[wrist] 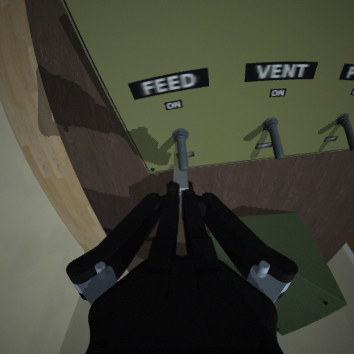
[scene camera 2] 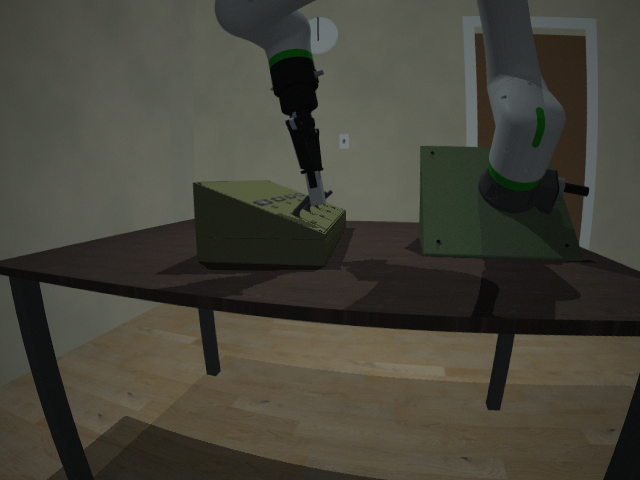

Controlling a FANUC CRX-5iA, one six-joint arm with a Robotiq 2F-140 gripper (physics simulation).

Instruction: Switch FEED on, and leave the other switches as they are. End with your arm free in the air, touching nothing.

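Places are measured from the arm's base along level axes (x up, y right, z ahead), in millimetres.
Pixels of known places: gripper, fingertip midpoint: (wrist: 179, 175) (scene camera 2: 318, 204); arm's base, link origin: (scene camera 2: 508, 189).
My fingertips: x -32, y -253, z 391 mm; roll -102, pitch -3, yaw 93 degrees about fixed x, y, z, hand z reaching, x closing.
Observation:
For each thing: its top centre in the pictures, then the offset to it from my fingertips. "pt": a spot on its surface instead. Level surfaces: height alone.
- FEED lever, top centre: (wrist: 181, 159) (scene camera 2: 302, 194) dx +20, dy +1, dz +35 mm
- label, surface spot: (wrist: 173, 105) pt dx -5, dy -13, dz +91 mm
- VENT lever, top centre: (wrist: 282, 147) dx +19, dy +117, dz +63 mm
- third lever, surface spot: (wrist: 346, 131) pt dx -2, dy +228, dz +94 mm
- dark table, surface height: dx -108 mm
The yellow-green switch box (scene camera 2: 263, 251) (wrist: 225, 30) stands on the table with a sloped top. In the wrist view the FEED lever (wrist: 182, 152) leans away from its ON label (wrist: 173, 105), towards the panel's near edge. The VENT lever (wrist: 275, 140) and a third lever (wrist: 346, 131), at the right edge, also lean away from the ON side. My gripper (scene camera 2: 317, 203) (wrist: 179, 175) is shut and empty. Its fingertips are at the free end of the FEED lever, low over the panel; whether they touch it I cannot tell. They partly cover the levers in the scene view.
A green wedge-shaped box (scene camera 2: 449, 206) (wrist: 280, 240) stands on the dark table (scene camera 2: 289, 294) (wrist: 220, 187), right of the switch box in the scene view. A grey arm section (scene camera 2: 522, 124) with a dark joint hangs in front of it. A door and a clock show behind.

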